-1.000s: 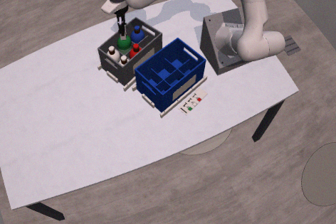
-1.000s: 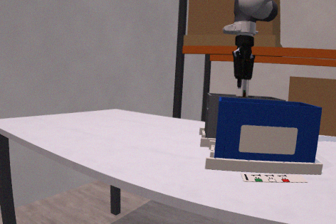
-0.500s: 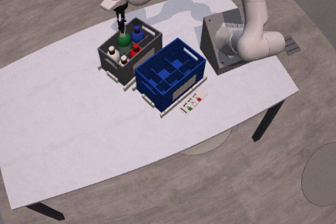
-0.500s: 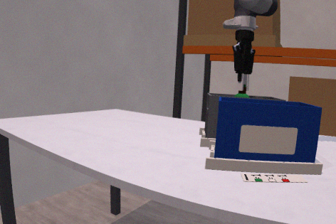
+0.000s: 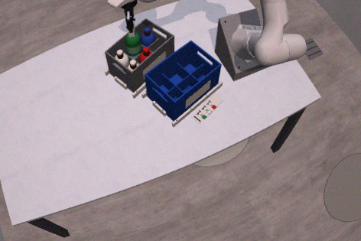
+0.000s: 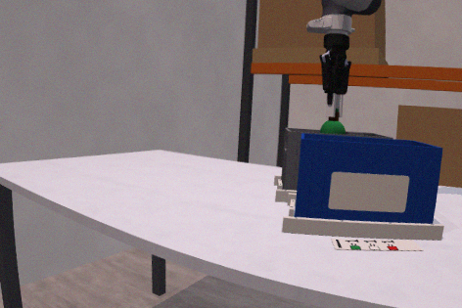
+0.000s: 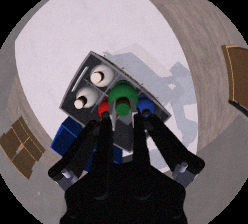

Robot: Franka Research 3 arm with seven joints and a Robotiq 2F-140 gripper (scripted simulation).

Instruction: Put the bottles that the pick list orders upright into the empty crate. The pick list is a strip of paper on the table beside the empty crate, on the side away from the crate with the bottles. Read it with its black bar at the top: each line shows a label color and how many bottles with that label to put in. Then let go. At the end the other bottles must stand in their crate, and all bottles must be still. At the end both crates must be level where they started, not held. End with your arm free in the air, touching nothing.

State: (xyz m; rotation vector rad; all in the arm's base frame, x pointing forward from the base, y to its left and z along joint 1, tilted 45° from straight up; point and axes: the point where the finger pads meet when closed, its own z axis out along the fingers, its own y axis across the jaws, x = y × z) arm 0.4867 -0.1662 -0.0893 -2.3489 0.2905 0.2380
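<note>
The green bottle lies 8 cm below my hand. Also, from my hand: blue bottle (16 cm below, 8 cm behind, 4 cm to the right); grey crate (16 cm below, 4 cm to the left, 2 cm behind); red bottle (16 cm below, 7 cm to the left, 4 cm behind).
</note>
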